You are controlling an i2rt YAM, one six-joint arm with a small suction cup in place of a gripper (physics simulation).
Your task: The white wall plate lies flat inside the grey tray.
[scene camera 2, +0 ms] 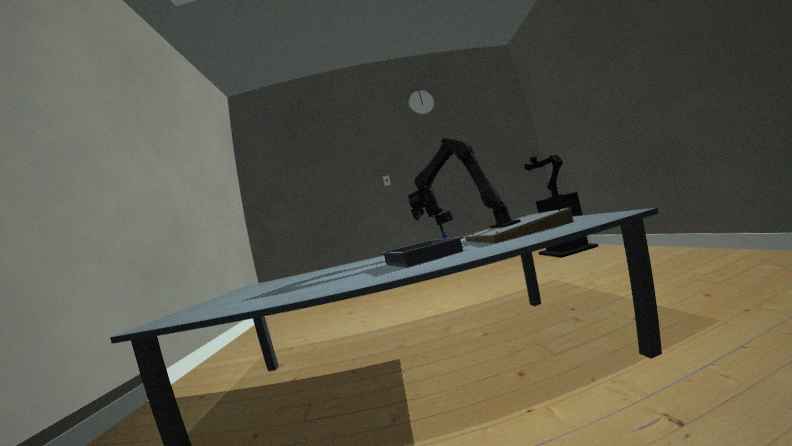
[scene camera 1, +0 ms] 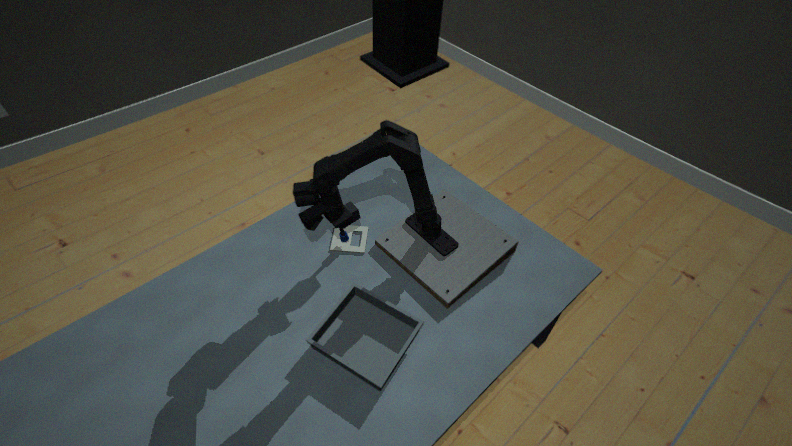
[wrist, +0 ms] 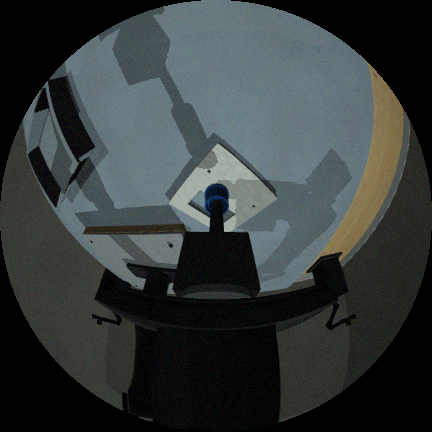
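Observation:
The white wall plate (scene camera 1: pixel 348 248) (wrist: pixel 250 195) lies flat on the grey table, left of the arm's mounting board. It has a rectangular opening. My suction cup (scene camera 1: pixel 344 236) (scene camera 2: pixel 443 234) (wrist: pixel 217 197) is blue and points down over the plate, close to the edge of that opening. I cannot tell whether it touches the plate. The suction is off and the cup carries nothing. The grey tray (scene camera 1: pixel 344 364) (scene camera 2: pixel 423 250) (wrist: pixel 68 116) stands apart, nearer the front of the table, with nothing in it. In scene camera 2 the tray hides the plate.
The arm stands on a square mounting board (scene camera 1: pixel 476 243) (scene camera 2: pixel 520 226) (wrist: pixel 137 241) right of the plate. A black pillar (scene camera 1: pixel 407 38) stands on the wooden floor behind the table. A second dark arm (scene camera 2: pixel 548 172) stands behind the table.

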